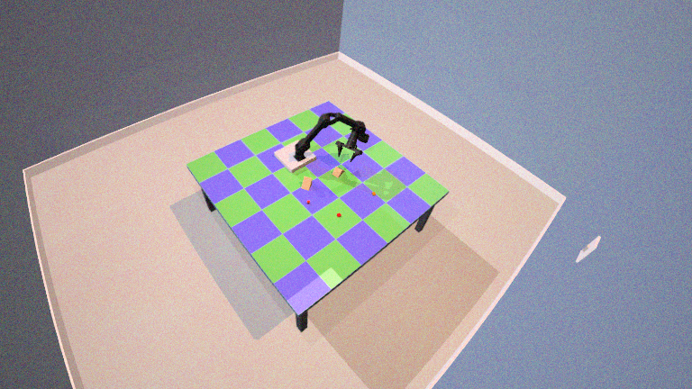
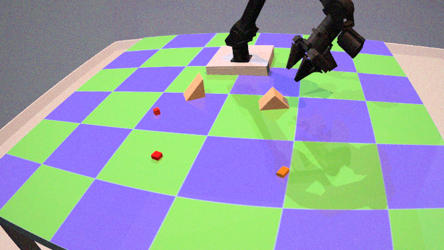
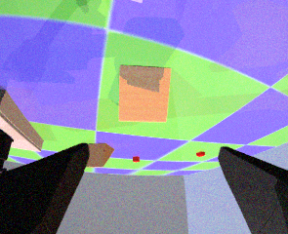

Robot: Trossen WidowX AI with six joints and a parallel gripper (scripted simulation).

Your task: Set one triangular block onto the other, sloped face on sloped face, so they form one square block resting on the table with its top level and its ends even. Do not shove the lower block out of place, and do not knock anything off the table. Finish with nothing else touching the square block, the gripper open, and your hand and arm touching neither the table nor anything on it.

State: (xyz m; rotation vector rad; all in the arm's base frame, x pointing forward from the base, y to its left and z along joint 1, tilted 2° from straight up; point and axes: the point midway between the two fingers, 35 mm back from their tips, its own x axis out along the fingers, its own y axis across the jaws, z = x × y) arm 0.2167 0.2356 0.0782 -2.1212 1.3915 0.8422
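Now: gripper tip 7 cm above the triangular block, 5 cm to the left of it and 1 cm short of it. Round my gripper tip: small orange block 29 cm ahead, 9 cm below, 3 cm to the left.
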